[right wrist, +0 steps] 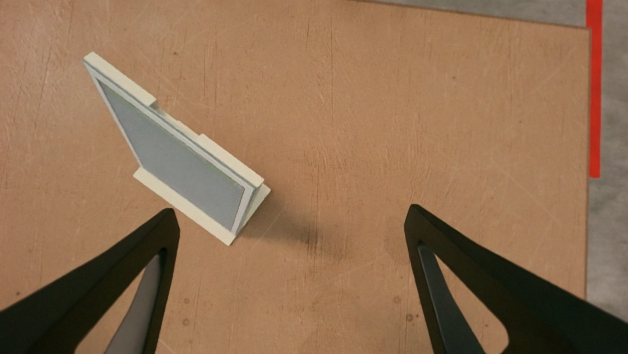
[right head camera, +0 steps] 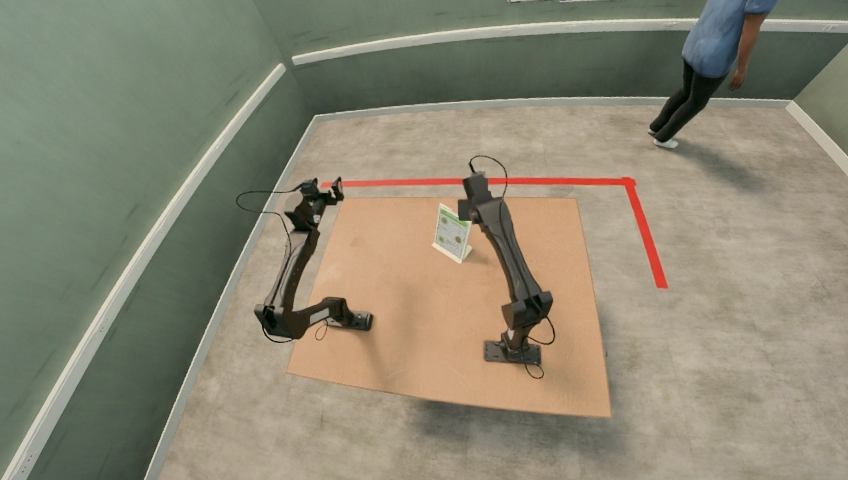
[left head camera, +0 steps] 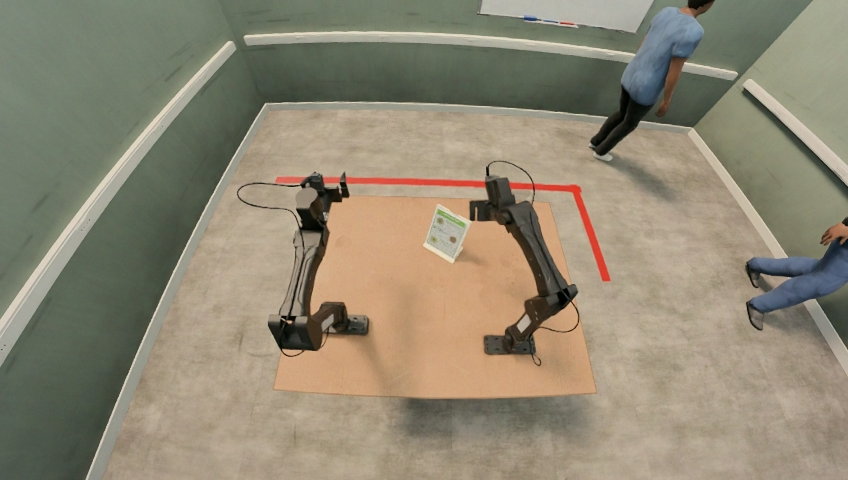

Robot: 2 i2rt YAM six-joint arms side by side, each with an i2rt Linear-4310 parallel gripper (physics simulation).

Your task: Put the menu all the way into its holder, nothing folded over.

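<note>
The menu [left head camera: 450, 230] [right head camera: 452, 234] [right wrist: 175, 152], with a green header, stands tilted in its cream holder [left head camera: 438, 252] [right head camera: 446, 252] [right wrist: 182, 206]. It looks flat, and no fold shows. In the right wrist view its top edge lies along the holder's notched top edge, without standing visibly above it. The bottom of the slot is too small to judge. My right gripper [left head camera: 478, 210] [right head camera: 463, 209] [right wrist: 295, 216] is open and empty, above and to the right of the holder in the head views. My left gripper [left head camera: 339, 192] [right head camera: 334, 192] is open, far to the left of the holder.
The holder stands on the brown table [left head camera: 410, 356] [right head camera: 428, 368] [right wrist: 400, 125]. Red tape [left head camera: 416, 180] [right head camera: 404, 182] [right wrist: 595, 100] marks the floor beyond it. A person in a blue shirt [left head camera: 666, 53] [right head camera: 717, 41] stands at the back right; another person's legs [left head camera: 797, 279] show at the right.
</note>
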